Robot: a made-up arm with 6 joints.
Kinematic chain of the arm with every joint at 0, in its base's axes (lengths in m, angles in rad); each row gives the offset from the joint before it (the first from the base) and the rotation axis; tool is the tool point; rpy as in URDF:
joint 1: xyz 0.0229 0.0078 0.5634 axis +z
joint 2: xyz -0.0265 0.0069 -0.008 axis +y
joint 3: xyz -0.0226 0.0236 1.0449 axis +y
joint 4: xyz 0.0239 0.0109 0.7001 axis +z
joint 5: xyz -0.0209 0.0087 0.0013 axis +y
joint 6: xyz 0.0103 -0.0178 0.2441 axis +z
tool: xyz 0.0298 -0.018 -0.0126 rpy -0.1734 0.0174 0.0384
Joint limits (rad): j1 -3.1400..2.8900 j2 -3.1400..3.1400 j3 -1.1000..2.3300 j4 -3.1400..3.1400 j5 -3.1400..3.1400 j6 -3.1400..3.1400
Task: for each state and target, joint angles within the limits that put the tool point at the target. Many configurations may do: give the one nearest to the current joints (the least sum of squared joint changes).
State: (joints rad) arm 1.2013 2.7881 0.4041 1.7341 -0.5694 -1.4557
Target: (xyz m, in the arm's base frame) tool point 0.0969 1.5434 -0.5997
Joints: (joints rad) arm 1.5791 2.1369 0.0864 1.7041 -0.4973 -1.4502
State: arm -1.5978 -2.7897 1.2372 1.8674 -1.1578 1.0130
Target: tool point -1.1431 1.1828 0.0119
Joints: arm -0.8783 -2.2886 0.8388 1.7795 -0.9883 1.0129
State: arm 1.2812 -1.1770 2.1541 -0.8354 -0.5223 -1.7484
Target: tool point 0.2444 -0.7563 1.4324
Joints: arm 1.9835 -1.5362 1.9651 -0.7166 -0.4662 -1.7243
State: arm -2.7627 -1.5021 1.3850 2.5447 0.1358 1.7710
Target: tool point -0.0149 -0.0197 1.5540
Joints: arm -2.7927 -0.8541 2.0393 2.5650 -0.0669 1.7990
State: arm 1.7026 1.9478 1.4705 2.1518 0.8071 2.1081
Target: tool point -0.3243 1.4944 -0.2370
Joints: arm 1.7067 1.6765 0.9398 2.2114 0.7557 2.1144
